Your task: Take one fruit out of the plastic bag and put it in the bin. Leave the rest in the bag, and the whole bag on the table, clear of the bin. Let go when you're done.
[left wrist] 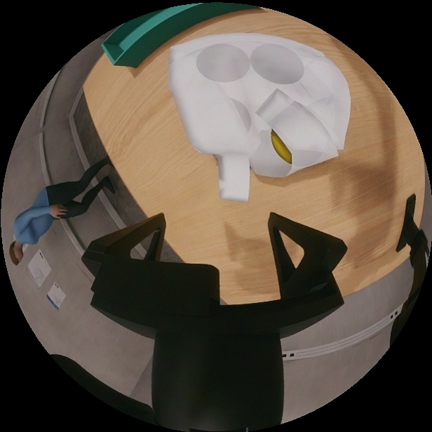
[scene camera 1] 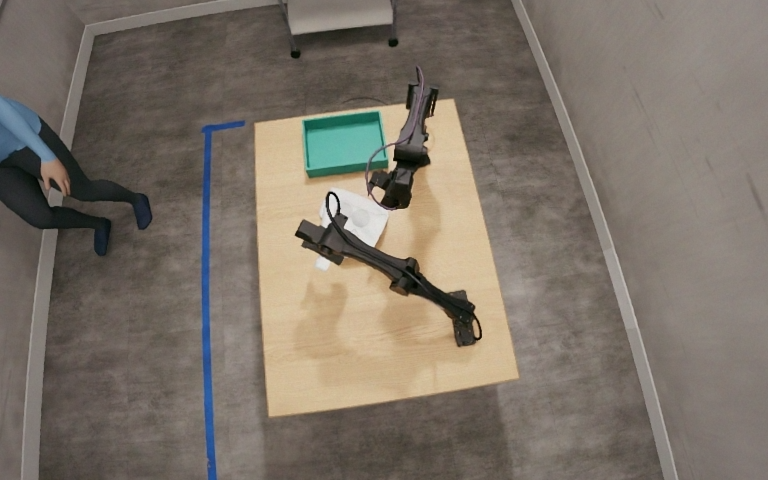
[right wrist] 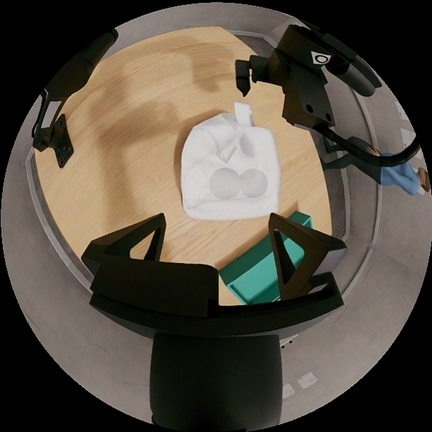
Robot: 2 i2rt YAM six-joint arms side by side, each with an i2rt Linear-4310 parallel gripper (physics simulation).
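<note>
The white plastic bag (scene camera 1: 370, 223) (left wrist: 212, 117) (right wrist: 200, 195) lies on the table, its strap towards my left gripper. A yellow fruit (left wrist: 281, 147) shows through an opening in the left wrist view; rounded shapes show faintly through the plastic. The green bin (scene camera 1: 346, 169) (left wrist: 150, 50) (right wrist: 250, 267) looks empty in scene camera 1. My left gripper (scene camera 1: 321, 243) (left wrist: 216, 217) is open with nothing between its fingers, above the strap side; its fingertips are mostly hidden in scene camera 1. My right gripper (scene camera 1: 388, 190) (right wrist: 216, 218) is open and empty, high near the bag's bin side.
The wooden table (scene camera 1: 317, 384) carries both arm bases along its right side in scene camera 1. The left arm reaches across over the bag's edge. The right arm stands beside the bin. A person (scene camera 1: 33, 169) is left of the table, and a white cart (scene camera 1: 339, 14) stands beyond it.
</note>
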